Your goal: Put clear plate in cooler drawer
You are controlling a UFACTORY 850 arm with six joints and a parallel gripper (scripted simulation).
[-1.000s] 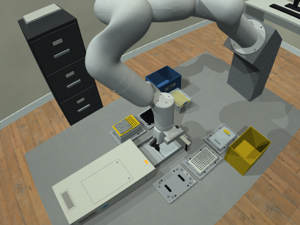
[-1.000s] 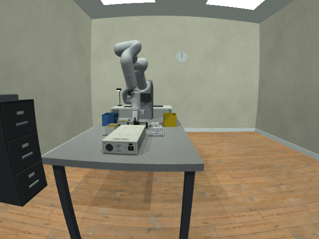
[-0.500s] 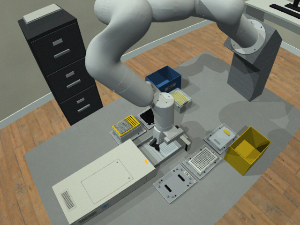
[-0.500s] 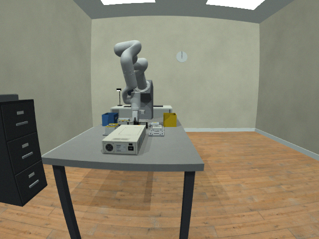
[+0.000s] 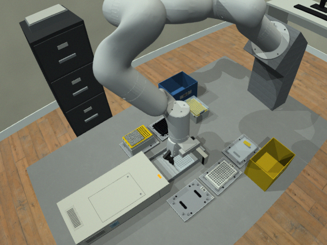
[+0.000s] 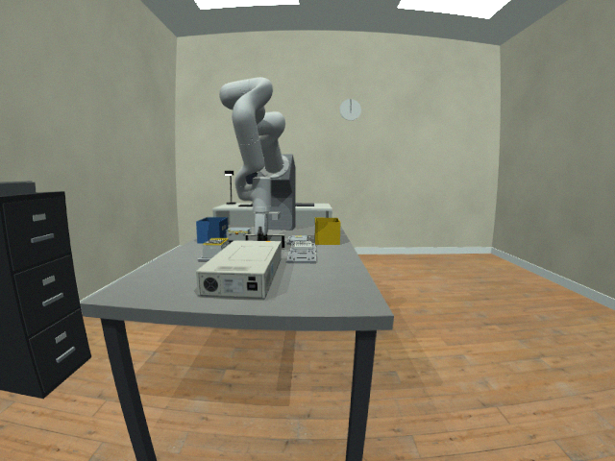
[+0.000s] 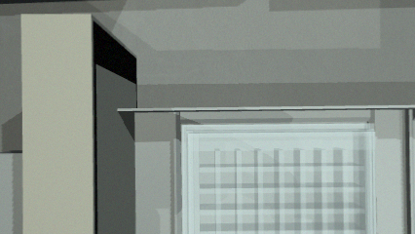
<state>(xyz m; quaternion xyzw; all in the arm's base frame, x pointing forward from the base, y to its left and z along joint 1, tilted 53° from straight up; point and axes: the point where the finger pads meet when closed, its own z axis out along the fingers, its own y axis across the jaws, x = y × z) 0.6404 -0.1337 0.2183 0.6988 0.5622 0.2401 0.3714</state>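
Right now my hand is 1 cm above the clear plate. Round my hand: white well plate 21 cm to the left, 2 cm below, 1 cm behind; then drawer 3 cm ahead, 1 cm to the right; then cooler CD 18 cm ahead, 7 cm to the right, 1 cm above.
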